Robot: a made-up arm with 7 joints. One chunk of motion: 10 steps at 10 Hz.
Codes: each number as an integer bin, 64 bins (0 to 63) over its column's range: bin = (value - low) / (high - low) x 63, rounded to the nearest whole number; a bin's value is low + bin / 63 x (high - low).
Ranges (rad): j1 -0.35..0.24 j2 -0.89..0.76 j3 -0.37..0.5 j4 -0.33..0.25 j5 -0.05..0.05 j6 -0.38..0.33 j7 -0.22..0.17
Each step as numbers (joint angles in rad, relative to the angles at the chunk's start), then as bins.
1 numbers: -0.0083 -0.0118 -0.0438 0.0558 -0.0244 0.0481 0.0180
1 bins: 36 34 24 42 16 38 38
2 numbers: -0.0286 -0.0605 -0.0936 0.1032 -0.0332 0.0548 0.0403
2 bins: 34 32 20 47 11 39 42
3 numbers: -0.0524 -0.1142 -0.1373 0.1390 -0.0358 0.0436 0.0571
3 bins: 32 30 17 51 9 38 45
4 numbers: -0.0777 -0.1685 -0.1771 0.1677 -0.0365 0.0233 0.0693
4 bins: 29 28 14 54 9 36 47
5 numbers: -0.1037 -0.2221 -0.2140 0.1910 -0.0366 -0.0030 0.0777
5 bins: 26 26 11 57 8 33 48
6 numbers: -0.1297 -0.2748 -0.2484 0.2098 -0.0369 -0.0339 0.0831
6 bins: 24 23 9 59 8 31 49
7 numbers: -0.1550 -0.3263 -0.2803 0.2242 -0.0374 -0.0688 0.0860
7 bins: 21 22 6 60 8 28 49
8 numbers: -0.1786 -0.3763 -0.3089 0.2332 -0.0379 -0.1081 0.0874
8 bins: 18 20 4 61 8 24 50
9 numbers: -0.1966 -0.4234 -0.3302 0.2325 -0.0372 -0.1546 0.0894
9 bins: 16 18 3 61 8 20 50
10 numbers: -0.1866 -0.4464 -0.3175 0.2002 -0.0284 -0.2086 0.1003
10 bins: 17 17 4 58 14 15 52
